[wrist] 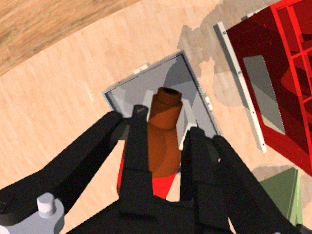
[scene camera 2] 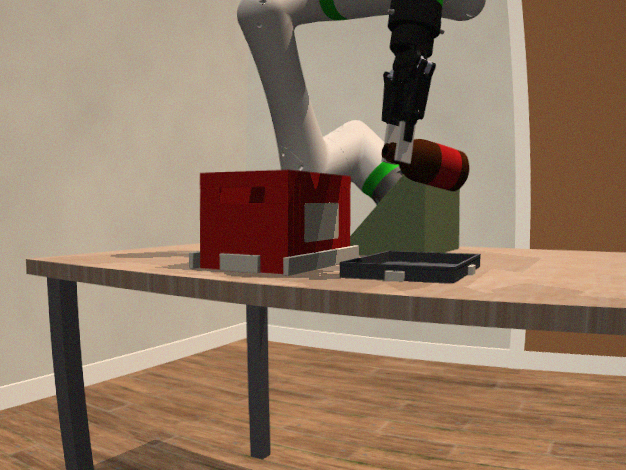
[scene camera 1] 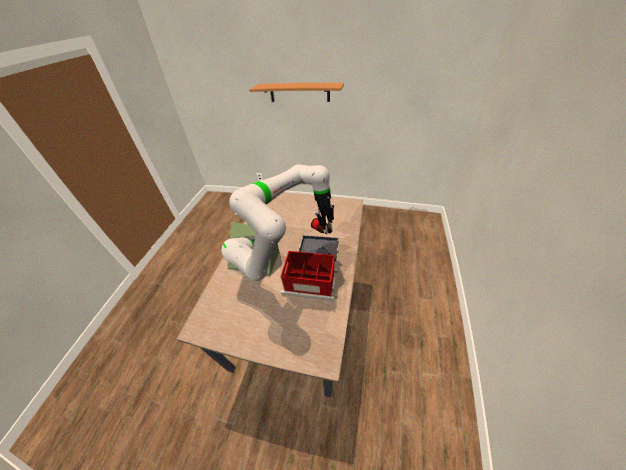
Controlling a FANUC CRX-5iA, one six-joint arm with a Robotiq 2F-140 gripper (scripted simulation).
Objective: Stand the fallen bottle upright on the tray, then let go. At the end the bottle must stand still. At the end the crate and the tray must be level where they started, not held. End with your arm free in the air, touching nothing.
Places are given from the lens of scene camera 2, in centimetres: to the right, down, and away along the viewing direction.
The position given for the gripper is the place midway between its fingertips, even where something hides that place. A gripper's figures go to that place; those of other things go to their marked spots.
gripper (scene camera 2: 395,162): 14, -12, 97
bottle (scene camera 2: 433,164): 20, -12, 96
red crate (scene camera 2: 277,213): -6, -4, 101
tray (scene camera 2: 373,266): 10, 5, 94
